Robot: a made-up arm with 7 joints.
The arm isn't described. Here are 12 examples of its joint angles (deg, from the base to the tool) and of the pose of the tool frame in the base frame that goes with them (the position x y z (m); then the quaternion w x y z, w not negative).
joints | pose
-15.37 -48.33 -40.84 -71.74 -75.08 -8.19 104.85 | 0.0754 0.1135 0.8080 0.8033 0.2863 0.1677 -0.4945
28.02 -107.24 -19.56 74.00 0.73 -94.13 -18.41 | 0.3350 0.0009 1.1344 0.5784 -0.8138 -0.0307 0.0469
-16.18 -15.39 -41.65 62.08 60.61 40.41 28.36 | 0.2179 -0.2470 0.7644 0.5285 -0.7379 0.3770 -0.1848
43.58 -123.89 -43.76 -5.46 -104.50 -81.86 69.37 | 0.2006 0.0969 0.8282 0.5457 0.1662 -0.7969 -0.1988
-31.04 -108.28 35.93 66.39 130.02 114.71 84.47 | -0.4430 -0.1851 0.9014 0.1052 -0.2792 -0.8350 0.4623
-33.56 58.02 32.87 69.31 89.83 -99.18 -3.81 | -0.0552 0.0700 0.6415 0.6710 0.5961 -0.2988 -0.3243
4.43 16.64 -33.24 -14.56 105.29 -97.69 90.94 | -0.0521 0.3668 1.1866 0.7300 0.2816 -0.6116 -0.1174
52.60 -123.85 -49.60 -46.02 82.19 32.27 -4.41 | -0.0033 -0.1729 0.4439 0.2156 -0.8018 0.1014 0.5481
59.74 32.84 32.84 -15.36 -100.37 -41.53 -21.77 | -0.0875 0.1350 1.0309 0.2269 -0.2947 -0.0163 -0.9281
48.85 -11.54 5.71 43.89 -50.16 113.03 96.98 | 0.2214 0.0139 0.8462 0.9294 0.2005 0.1476 0.2726
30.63 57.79 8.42 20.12 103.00 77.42 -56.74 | 0.1397 0.3164 0.8475 0.7648 -0.2042 0.5973 0.1290
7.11 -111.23 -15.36 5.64 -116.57 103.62 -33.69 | 0.1151 -0.2907 0.9966 0.6357 -0.0929 0.0080 -0.7663
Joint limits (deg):
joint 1: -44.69..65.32
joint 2: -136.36..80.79
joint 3: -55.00..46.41
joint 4: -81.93..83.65
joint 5: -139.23..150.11
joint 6: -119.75..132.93
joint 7: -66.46..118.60
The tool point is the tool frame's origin. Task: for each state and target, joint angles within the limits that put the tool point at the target. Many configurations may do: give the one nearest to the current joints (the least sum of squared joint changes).
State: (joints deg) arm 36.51 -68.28 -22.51 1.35 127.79 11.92 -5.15
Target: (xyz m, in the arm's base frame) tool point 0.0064 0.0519 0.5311
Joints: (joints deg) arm 39.14 -49.02 27.97 -4.93 107.71 11.27 -3.74
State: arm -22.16 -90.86 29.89 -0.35 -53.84 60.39 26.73
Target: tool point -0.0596 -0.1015 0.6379
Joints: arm -4.76 -69.27 4.45 -38.90 -79.45 82.47 21.70
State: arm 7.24 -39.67 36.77 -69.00 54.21 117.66 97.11
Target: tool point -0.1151 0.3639 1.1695
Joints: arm -0.56 -31.60 26.53 -81.93 74.03 96.77 70.72
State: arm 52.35 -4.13 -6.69 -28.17 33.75 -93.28 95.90
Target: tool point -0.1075 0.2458 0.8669
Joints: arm 43.92 2.56 -28.29 4.99 45.96 -100.77 65.73
